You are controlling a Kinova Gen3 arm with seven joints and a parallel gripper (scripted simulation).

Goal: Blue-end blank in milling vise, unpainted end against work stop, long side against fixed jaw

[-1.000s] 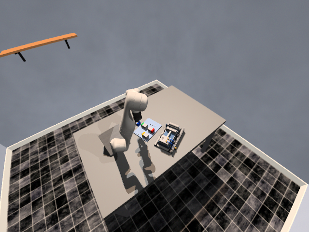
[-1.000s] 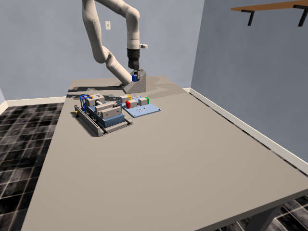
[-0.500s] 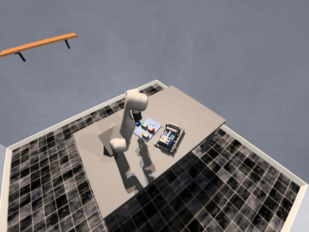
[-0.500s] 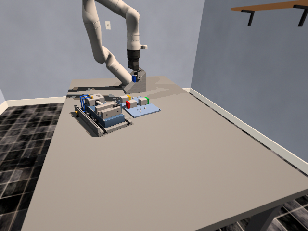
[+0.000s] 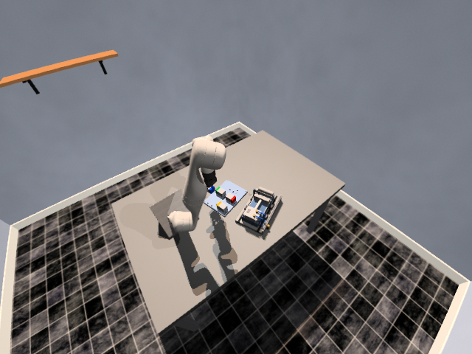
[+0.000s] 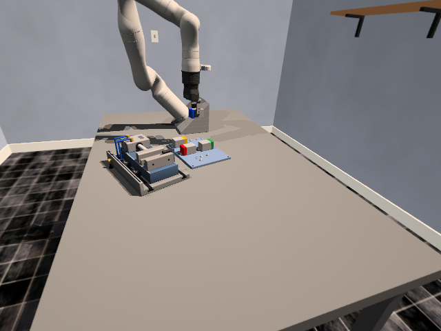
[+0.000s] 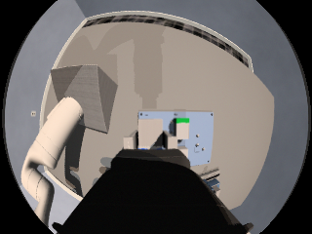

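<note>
Now: the blue-ended blank 2 cm below my hand. From my hand the other things lie so: yellow-ended blank 3 cm ahead, 8 cm to the right, 15 cm below; then red-ended blank 12 cm ahead, 5 cm to the right, 15 cm below; then green-ended blank 8 cm ahead, 3 cm to the left, 15 cm below.
</note>
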